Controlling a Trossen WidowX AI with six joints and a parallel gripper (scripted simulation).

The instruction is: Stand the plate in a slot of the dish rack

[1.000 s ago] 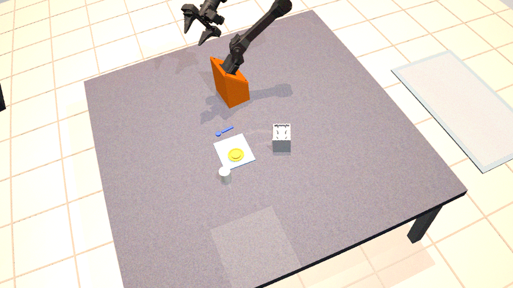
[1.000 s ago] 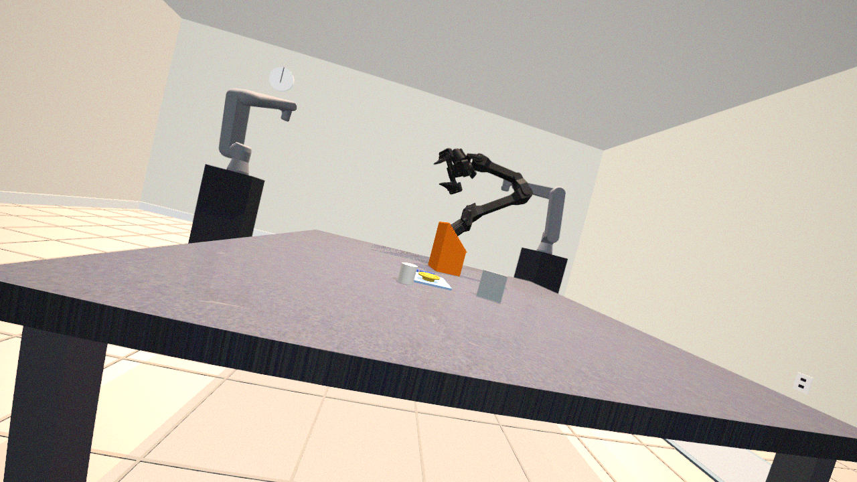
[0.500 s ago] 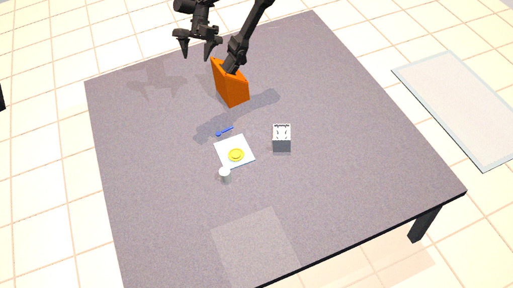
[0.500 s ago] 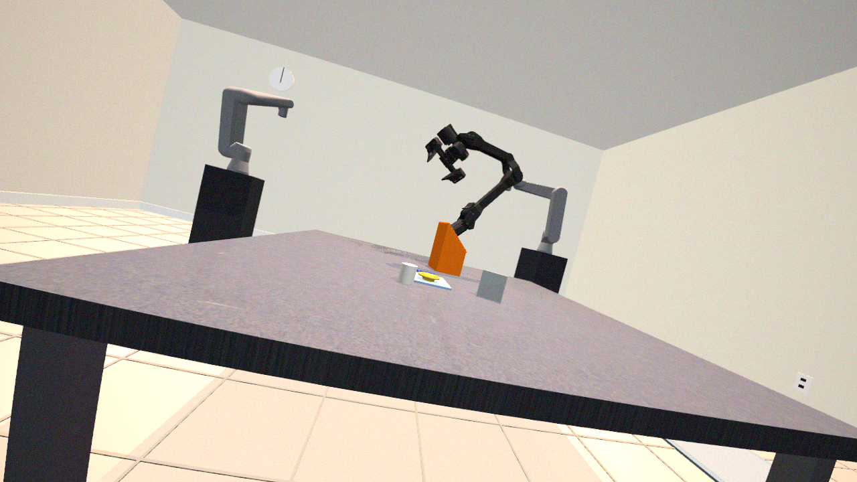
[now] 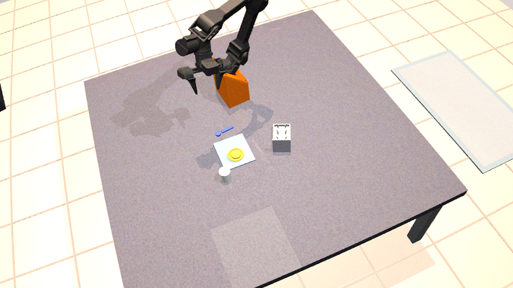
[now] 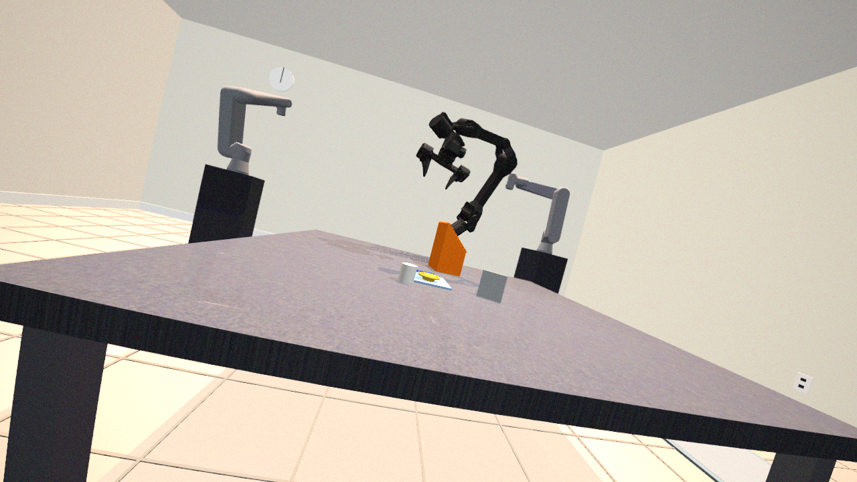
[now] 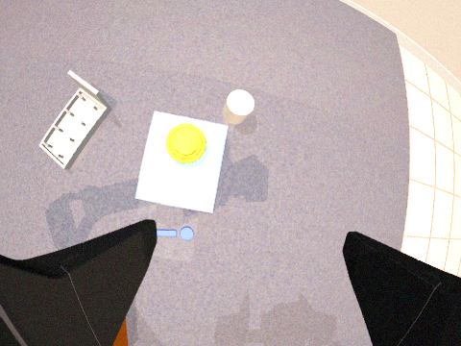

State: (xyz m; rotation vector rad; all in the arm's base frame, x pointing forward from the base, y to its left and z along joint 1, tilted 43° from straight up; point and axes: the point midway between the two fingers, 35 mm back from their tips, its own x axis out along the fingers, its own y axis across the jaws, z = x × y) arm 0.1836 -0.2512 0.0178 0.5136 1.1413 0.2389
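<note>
The yellow plate is 100 mm ahead of my gripper tip, 20 mm to the left of it and 290 mm below it. Also, from my gripper tip: blue spoon: 50 mm behind, 40 mm to the left, 300 mm below; then white cup: 160 mm ahead, 60 mm to the right, 280 mm below; then white mat: 70 mm ahead, 30 mm to the left, 310 mm below.
</note>
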